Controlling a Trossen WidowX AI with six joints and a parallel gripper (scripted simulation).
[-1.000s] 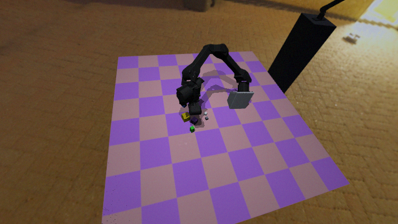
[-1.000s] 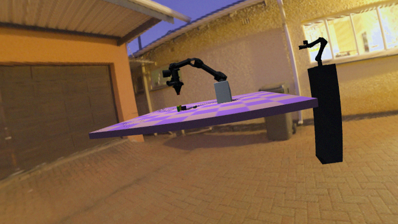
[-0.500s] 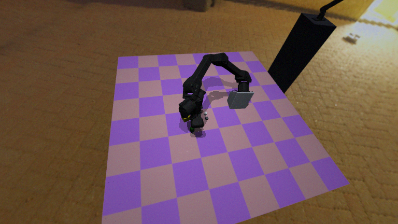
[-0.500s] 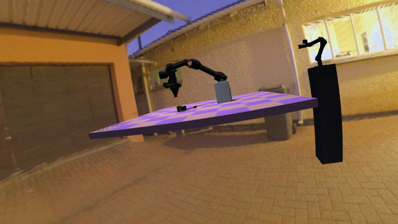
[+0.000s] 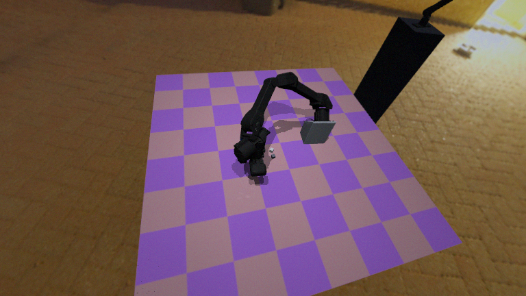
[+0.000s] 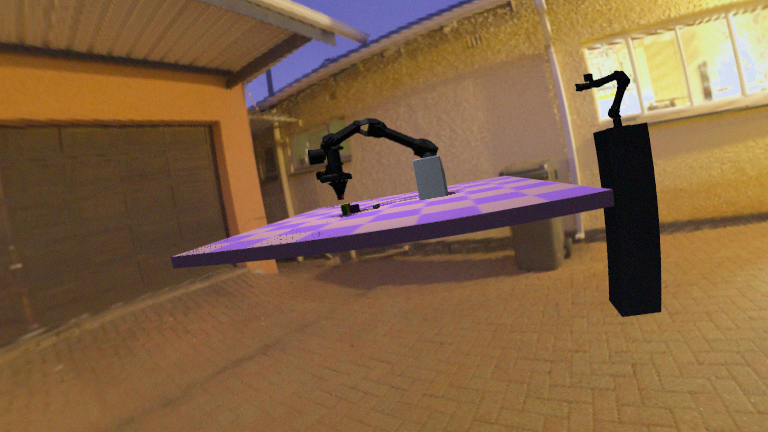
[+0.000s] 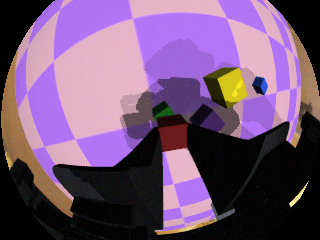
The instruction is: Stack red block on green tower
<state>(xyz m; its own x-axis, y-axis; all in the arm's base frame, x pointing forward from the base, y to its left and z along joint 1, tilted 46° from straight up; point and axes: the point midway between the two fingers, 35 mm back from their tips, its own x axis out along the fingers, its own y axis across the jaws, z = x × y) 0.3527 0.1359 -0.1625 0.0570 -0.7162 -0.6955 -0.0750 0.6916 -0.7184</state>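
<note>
Right now the dark purple block is 6 cm to the right of my gripper tip, 6 cm below it and 2 cm behind it. From my gripper tip the other things lie so: red block: right at my gripper tip; then small blue block: 19 cm to the right, 6 cm below, 4 cm ahead; then yellow block: 9 cm to the right, 5 cm below, 3 cm ahead.
</note>
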